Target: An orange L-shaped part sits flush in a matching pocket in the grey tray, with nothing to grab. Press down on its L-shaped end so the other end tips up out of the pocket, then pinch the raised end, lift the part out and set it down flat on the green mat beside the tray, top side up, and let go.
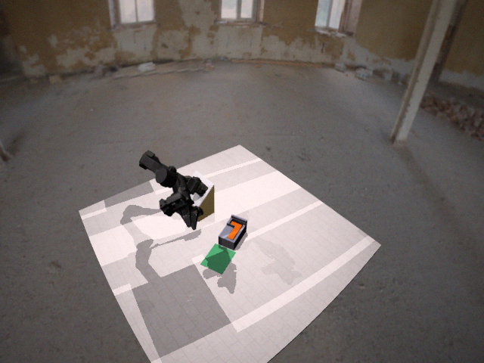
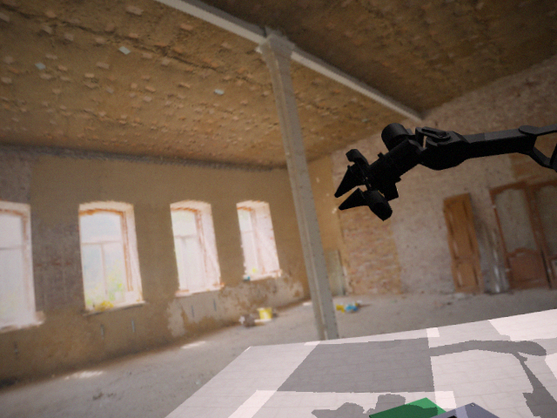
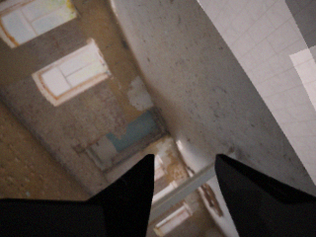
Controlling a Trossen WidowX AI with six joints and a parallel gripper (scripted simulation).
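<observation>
My gripper tip is 370 mm above the orange L-shaped part, 330 mm to the right of it and 140 mm past it. Also, from my gripper tip: green mat (430 mm below, 170 mm to the left, 70 mm behind).
</observation>
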